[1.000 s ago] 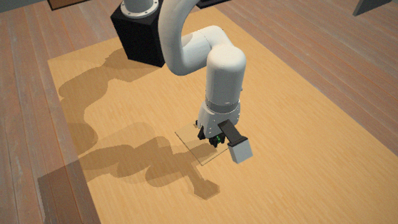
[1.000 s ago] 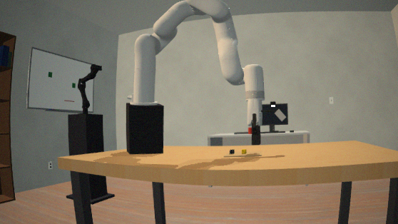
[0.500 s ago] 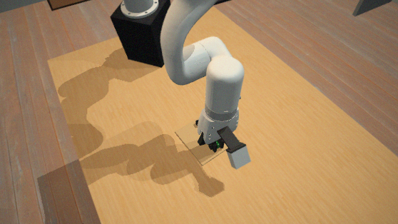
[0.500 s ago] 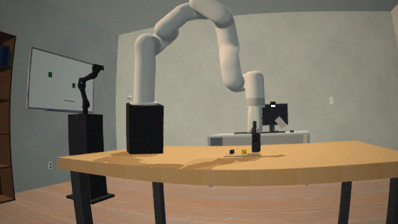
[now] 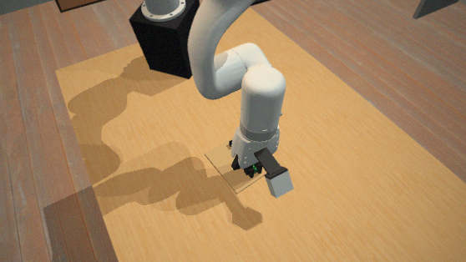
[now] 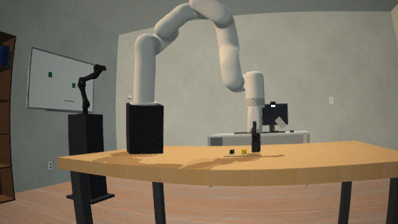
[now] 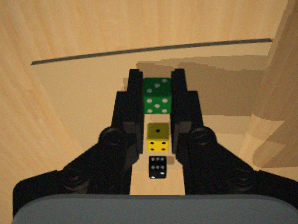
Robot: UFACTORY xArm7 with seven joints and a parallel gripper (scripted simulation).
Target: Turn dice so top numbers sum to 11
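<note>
Right now the green die is 10 mm below my hand. Also, from my hand: black die (100 mm behind, 20 mm below); yellow die (50 mm behind, 20 mm below); tan mat (50 mm behind, 30 mm below).
</note>
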